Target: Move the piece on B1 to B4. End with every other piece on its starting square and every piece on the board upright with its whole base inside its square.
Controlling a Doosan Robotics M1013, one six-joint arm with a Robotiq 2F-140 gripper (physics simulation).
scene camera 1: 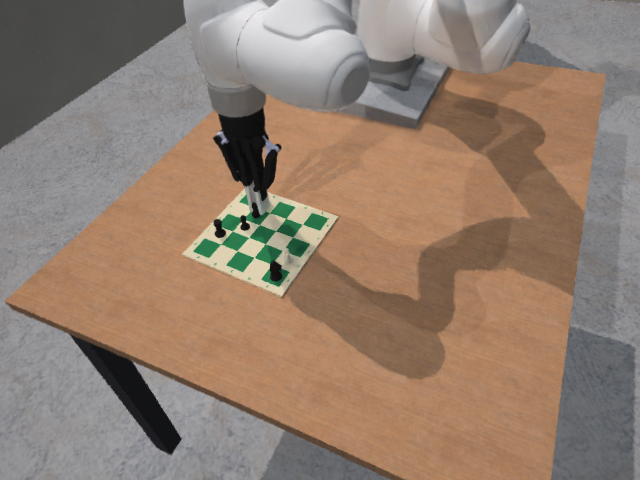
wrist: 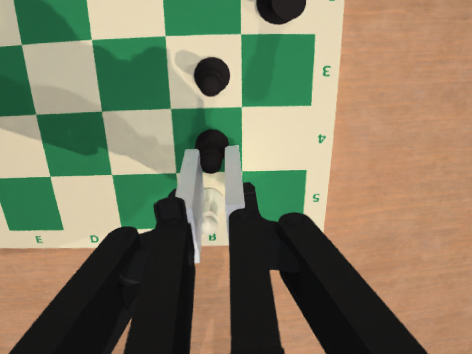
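Observation:
My gripper is shut on a black pawn. The pawn is upright, with its base over the green square B4; whether it touches the board is hard to tell. Another black pawn stands on B3, on the light square beside it. A larger black piece stands on A2. A white piece on B5 shows between the fingers in the wrist view; the fingers hide it in the scene view.
A black piece stands on the green corner square at the board's near end. A pale piece stands on the light square beside it. The wooden table surrounds the board. The arm's shadow falls across the table and part of the board.

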